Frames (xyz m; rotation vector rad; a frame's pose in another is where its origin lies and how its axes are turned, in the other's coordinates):
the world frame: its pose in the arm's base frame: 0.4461 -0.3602 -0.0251 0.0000 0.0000 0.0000
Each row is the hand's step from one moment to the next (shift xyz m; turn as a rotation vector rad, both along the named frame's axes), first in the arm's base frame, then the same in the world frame.
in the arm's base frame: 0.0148 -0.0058 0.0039 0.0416 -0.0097 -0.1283
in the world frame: 0.0148 -0.0058 0.0039 0.0416 -0.0097 -0.1283
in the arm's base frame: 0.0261 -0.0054 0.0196 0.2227 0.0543 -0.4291
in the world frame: 0.0261 -0.0054 0.0196 0.2227 0.0543 -0.4291
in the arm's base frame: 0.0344 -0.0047 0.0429 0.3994 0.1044 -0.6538
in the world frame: 0.0344 -0.0047 0.0429 0.3994 0.1044 -0.6538
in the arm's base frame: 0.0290 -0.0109 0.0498 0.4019 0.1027 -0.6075
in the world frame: 0.0290 -0.0109 0.0498 0.4019 0.1027 -0.6075
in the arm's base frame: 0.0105 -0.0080 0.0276 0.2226 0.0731 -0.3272
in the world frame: 0.0105 -0.0080 0.0276 0.2226 0.0731 -0.3272
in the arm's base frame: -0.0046 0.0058 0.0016 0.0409 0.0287 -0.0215
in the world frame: -0.0046 0.0058 0.0016 0.0409 0.0287 -0.0215
